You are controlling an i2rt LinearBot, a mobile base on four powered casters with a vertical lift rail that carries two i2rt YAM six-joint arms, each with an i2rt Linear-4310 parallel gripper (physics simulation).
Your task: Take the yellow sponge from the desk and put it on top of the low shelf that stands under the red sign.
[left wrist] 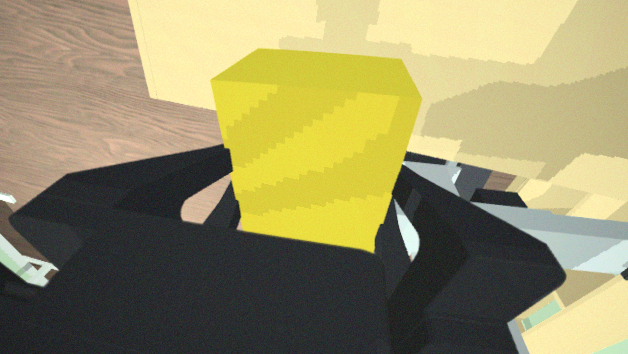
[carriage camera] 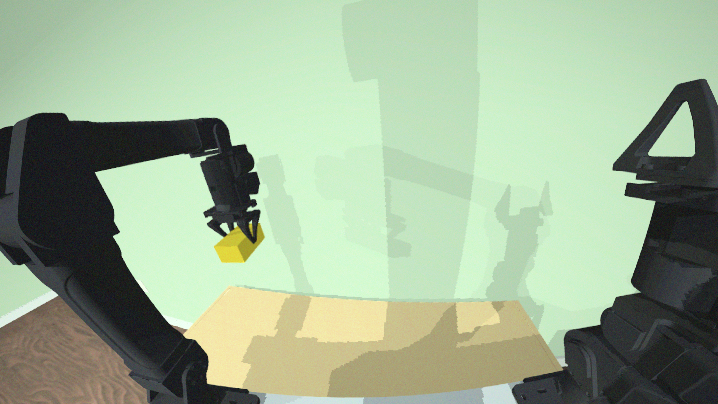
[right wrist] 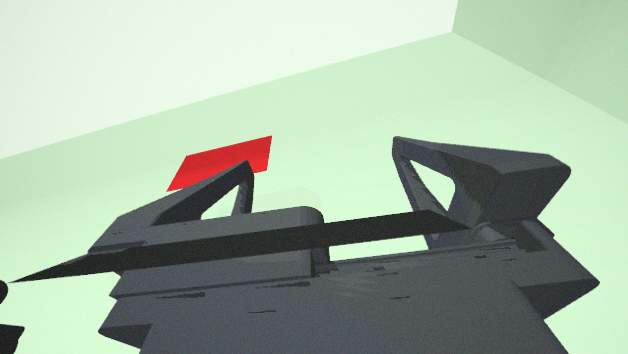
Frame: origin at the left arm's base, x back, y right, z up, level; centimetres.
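Where they show: left gripper, fingertip midpoint: (left wrist: 317,155) (carriage camera: 244,242); right gripper, fingertip midpoint: (right wrist: 319,157); right arm's base, link origin: (carriage camera: 578,401).
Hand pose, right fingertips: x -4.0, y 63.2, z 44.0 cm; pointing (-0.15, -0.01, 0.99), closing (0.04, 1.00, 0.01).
Note:
After its pixels a point has its place.
The yellow sponge (carriage camera: 233,251) {x -21.4, y 2.0, z 20.0 cm} (left wrist: 315,125) {x -30.2, y 0.7, z 21.6 cm} is held tilted in the air. My left gripper (carriage camera: 237,237) {x -27.1, y 0.5, z 18.6 cm} (left wrist: 317,155) {x -27.1, y 0.5, z 18.6 cm} is shut on it, a finger on each side. The low shelf's tan top (carriage camera: 346,321) {x -32.6, y 20.7, z -19.4 cm} (left wrist: 475,30) {x -29.5, y 21.1, z -19.4 cm} lies lower down, in the lower middle of the carriage view. In the left wrist view the sponge overlaps the shelf's edge, with a gap in height between them. The red sign (right wrist: 230,156) {x -45.9, y 26.7, z 96.9 cm} is on the wall in the right wrist view, partly behind a finger. My right gripper (right wrist: 319,157) {x -4.1, y 63.2, z 44.0 cm} is open and empty, pointing up; it is cut off at the carriage view's right edge.
A pale green wall (carriage camera: 301,100) {x -47.5, y 15.3, z 50.6 cm} (right wrist: 325,100) {x -41.1, y 67.3, z 122.5 cm} rises behind the shelf. Wood floor (carriage camera: 60,351) {x -31.9, y -216.4, z -80.4 cm} (left wrist: 65,100) {x 16.7, y -155.0, z -80.4 cm} shows to the left of the shelf. Grey parts of my base (left wrist: 560,225) and a tan piece of furniture (left wrist: 590,320) {x 57.1, y 100.7, z -19.4 cm} show at the right of the left wrist view. Arm shadows cross the shelf top.

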